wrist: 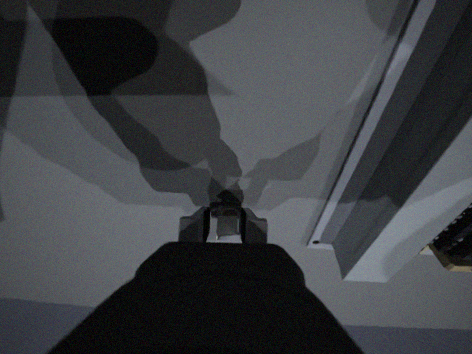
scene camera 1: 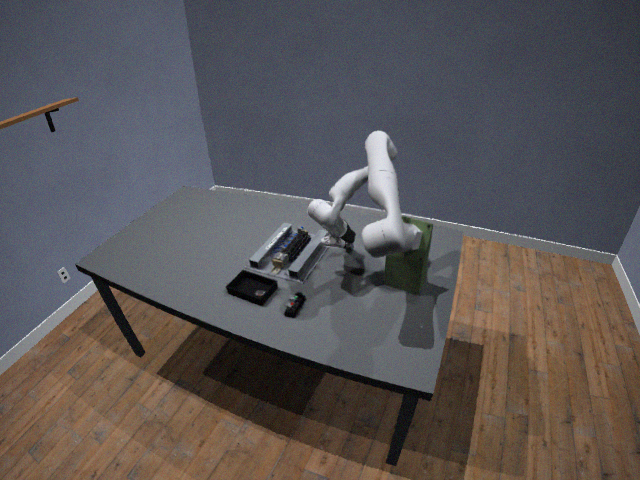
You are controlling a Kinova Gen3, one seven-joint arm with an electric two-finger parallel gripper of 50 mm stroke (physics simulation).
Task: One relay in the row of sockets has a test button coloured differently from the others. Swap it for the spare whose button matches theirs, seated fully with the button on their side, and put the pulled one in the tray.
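Frame: origin at the arm's base, x back, y right, z up, level; millimetres.
Seen in the pictures: gripper, fingertip midpoint: (wrist: 225, 219) (scene camera 1: 349, 246); arm's base, link origin: (scene camera 1: 408, 236).
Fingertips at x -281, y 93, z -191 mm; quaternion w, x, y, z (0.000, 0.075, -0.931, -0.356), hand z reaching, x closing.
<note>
Pixels of each thing's top centre, then the offset from my fingertips to it. "pt": a spot on its surface instead.
- relay, top centre: (wrist: 222, 247) dx +0, dy -1, dz +28 mm
- black tray, surface spot: (scene camera 1: 238, 293) pt dx -219, dy -454, dz +3 mm
- reddish thing, top centre: (scene camera 1: 260, 292) dx -149, dy -411, dz +4 mm
- small black holder, top centre: (scene camera 1: 289, 303) dx -5, dy -418, dz +28 mm
My gripper (scene camera 1: 350, 249) (wrist: 225, 219) is shut on a relay (wrist: 228, 223), whose clear-grey case shows between the fingertips. It is low over the table, to the right of the socket panel in the scene view; I cannot tell whether the relay touches the table. Its button colour does not show. The row of sockets (scene camera 1: 293, 246) (wrist: 457, 240) stands between two grey ducts; its button colours are too small to tell. The black tray (scene camera 1: 238, 293) stands in front of the panel and has a small pale and reddish thing (scene camera 1: 260, 293) inside.
A small black holder (scene camera 1: 294, 305) with green and red spots stands right of the tray. The near grey duct (scene camera 1: 308, 259) (wrist: 400, 220) lies between my gripper and the sockets; the other duct (scene camera 1: 270, 244) is beyond them. A green upright board (scene camera 1: 405, 271) stands by the arm's base.
</note>
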